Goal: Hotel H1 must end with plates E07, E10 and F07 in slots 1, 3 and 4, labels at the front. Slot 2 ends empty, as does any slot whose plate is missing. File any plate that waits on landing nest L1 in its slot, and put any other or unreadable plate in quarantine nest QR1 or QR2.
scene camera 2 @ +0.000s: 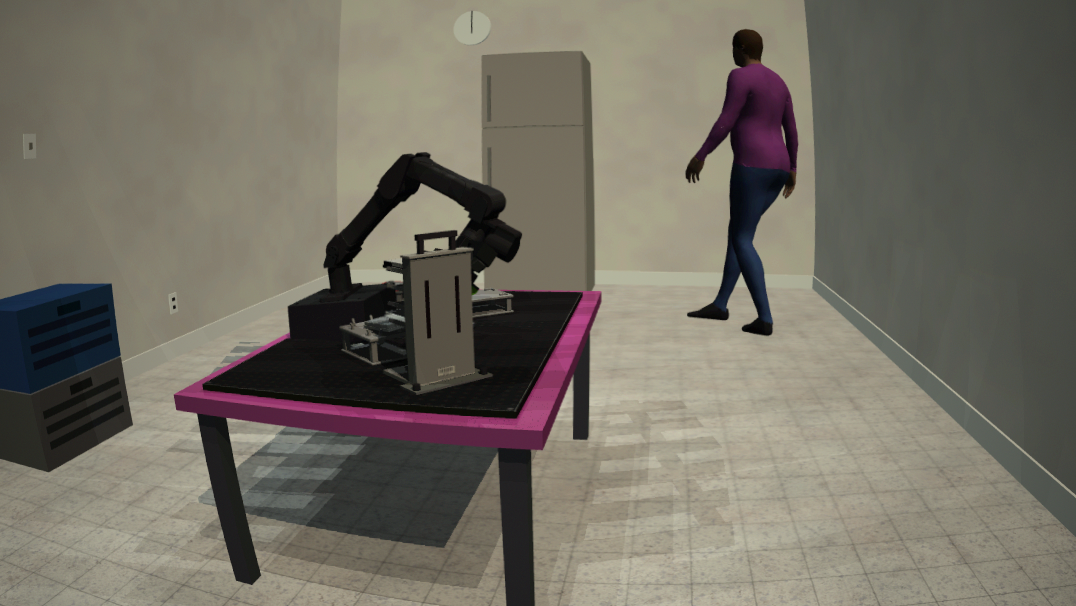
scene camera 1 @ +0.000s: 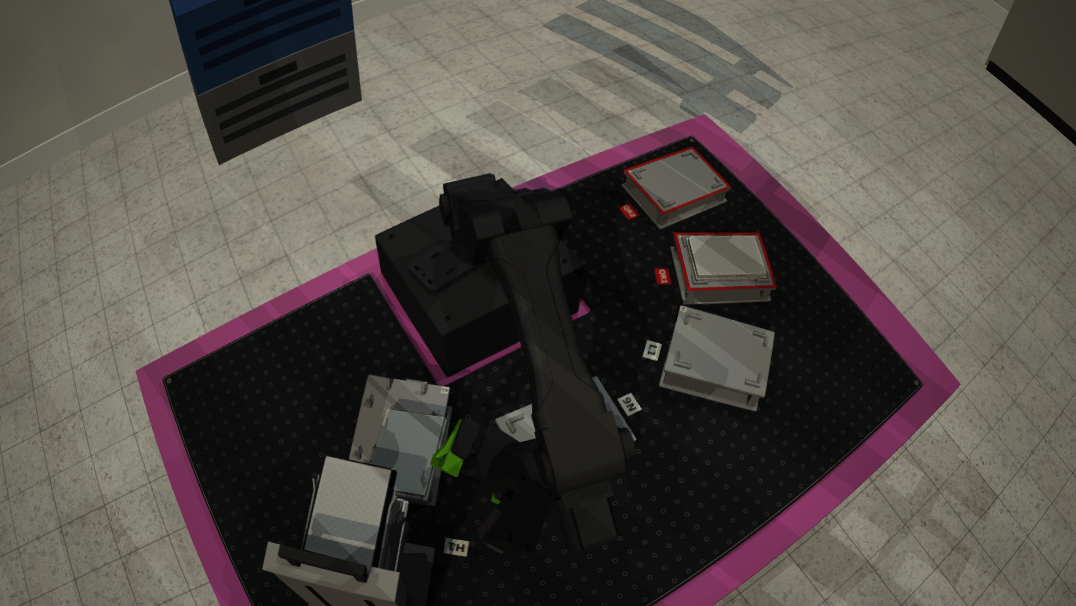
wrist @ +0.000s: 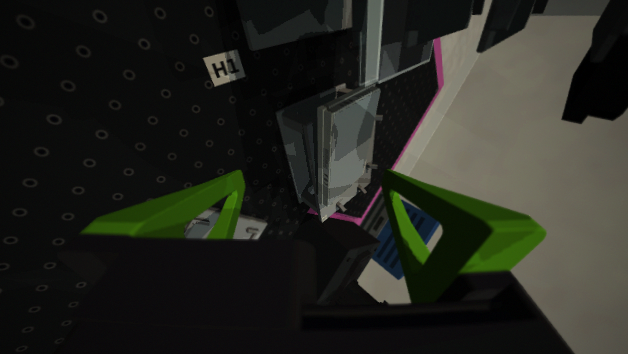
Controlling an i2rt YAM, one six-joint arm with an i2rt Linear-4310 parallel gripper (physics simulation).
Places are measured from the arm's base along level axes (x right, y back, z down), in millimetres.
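Pixels of known places: gripper, fingertip midpoint: [scene camera 1: 463, 479] [wrist: 313, 177]; arm's base at its link origin: [scene camera 2: 342, 294] [wrist: 341, 289].
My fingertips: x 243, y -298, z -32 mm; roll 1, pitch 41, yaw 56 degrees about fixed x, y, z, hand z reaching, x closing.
Note:
For each thing: its top centre in the pictures, then the offset to it from my fingertips. "spot": a spot on its surface instead.
- pale plate at its top centre: [scene camera 1: 347, 510] dx +151, dy +4, dz -106 mm
- translucent plate at its top centre: [wrist: 359, 155] [scene camera 1: 404, 447] [scene camera 2: 391, 314] dx +28, dy +92, dz +29 mm
- Landing nest L1 at its top centre: [scene camera 1: 723, 348] [scene camera 2: 477, 292] dx -438, dy -51, dz +68 mm
- QR1 at a spot on its surface: [scene camera 1: 766, 283] spot: dx -604, dy -11, dz +84 mm
- QR2 at its top centre: [scene camera 1: 679, 176] [scene camera 2: 393, 284] dx -657, dy +249, dz +78 mm
- Flat nest N6 at a spot on its surface: [scene camera 1: 515, 423] spot: dx -137, dy +66, dz +113 mm
- H1 label at a spot on its surface: [wrist: 225, 68] [scene camera 1: 456, 547] spot: dx +47, dy -32, dz +124 mm
Hotel H1 [scene camera 1: 382, 585] [scene camera 2: 441, 316] stands at the mat's near left end; a pale plate [scene camera 1: 350, 500] shows inside it in scene camera 1, and its slots and labels cannot be read. Beside it, a translucent plate [scene camera 1: 410, 451] [wrist: 353, 145] rests on a pinned stand [scene camera 1: 365, 429]; its marking is too small to read. My gripper [scene camera 1: 472, 476] [wrist: 313, 177] is open and empty, low beside that stand, fingers pointing toward the stand and hotel side. Landing nest L1 [scene camera 1: 719, 350] is bare. QR1 [scene camera 1: 766, 283] holds a plate [scene camera 1: 726, 255]. QR2 [scene camera 1: 677, 179] is bare.
Flat nest N6 [scene camera 1: 515, 423] lies partly hidden under my arm [scene camera 1: 545, 323]. The arm's base [scene camera 1: 451, 301] stands at the mat's rear cutout. The H1 label [scene camera 1: 456, 547] [wrist: 225, 68] lies beside the hotel. A person [scene camera 2: 760, 120] stands beyond the table [scene camera 2: 361, 429].

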